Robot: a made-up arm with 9 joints.
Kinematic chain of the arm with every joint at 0, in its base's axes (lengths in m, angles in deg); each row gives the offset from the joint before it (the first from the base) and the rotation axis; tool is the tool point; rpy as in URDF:
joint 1: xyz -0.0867 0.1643 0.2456 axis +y
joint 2: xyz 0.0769 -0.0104 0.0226 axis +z
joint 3: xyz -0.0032 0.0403 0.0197 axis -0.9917 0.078 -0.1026
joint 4: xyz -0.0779 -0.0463 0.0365 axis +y
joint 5: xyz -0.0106 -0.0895 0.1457 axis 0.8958 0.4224 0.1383
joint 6: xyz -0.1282 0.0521 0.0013 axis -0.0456 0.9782 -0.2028
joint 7: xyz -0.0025 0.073 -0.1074 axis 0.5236 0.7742 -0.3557
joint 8: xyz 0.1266 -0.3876 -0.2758 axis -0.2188 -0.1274 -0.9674
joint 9: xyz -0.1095 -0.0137 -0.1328 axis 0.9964 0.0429 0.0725
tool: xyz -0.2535 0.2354 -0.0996 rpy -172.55 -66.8 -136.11
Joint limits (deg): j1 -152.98..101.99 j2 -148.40..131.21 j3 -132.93..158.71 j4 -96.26..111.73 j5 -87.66..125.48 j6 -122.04..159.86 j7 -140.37..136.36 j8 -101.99..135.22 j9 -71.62..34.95
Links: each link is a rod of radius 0.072 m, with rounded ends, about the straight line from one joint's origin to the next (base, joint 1, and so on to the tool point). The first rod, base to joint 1, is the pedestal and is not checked.
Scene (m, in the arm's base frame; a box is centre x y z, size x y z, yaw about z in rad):
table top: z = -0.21
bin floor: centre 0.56 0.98 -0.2 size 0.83 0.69 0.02 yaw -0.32
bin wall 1: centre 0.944 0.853 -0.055 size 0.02 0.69 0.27 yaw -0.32
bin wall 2: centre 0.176 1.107 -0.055 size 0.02 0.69 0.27 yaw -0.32
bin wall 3: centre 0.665 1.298 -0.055 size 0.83 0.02 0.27 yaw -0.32
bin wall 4: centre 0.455 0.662 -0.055 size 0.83 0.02 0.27 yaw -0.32
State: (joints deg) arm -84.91 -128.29 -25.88 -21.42 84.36 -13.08 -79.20 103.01 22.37
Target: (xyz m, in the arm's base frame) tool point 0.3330 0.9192 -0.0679
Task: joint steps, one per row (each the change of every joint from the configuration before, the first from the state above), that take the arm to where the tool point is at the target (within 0.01 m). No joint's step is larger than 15 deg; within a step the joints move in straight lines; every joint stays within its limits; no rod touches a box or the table.
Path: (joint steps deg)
1: -6.70 -2.38 -14.49 -1.71 4.33 11.42 8.91 -12.98 2.82
2: -6.69 -2.38 -14.49 -1.71 4.33 11.41 8.92 -12.98 2.82
3: -6.70 -2.39 -14.49 -1.72 4.33 11.42 8.91 -12.98 2.82
4: -6.69 -2.38 -14.49 -1.71 4.33 11.42 8.92 -12.98 2.82
5: -6.85 14.29 -2.26 4.97 7.93 10.59 8.83 2.16 -4.88
6: -6.85 14.29 -2.26 4.96 7.94 10.59 8.83 2.15 -4.89
7: -6.86 14.29 -2.26 4.97 7.93 10.58 8.83 2.16 -4.88
8: 9.50 7.58 11.59 6.13 0.00 -2.60 6.16 10.08 -13.47

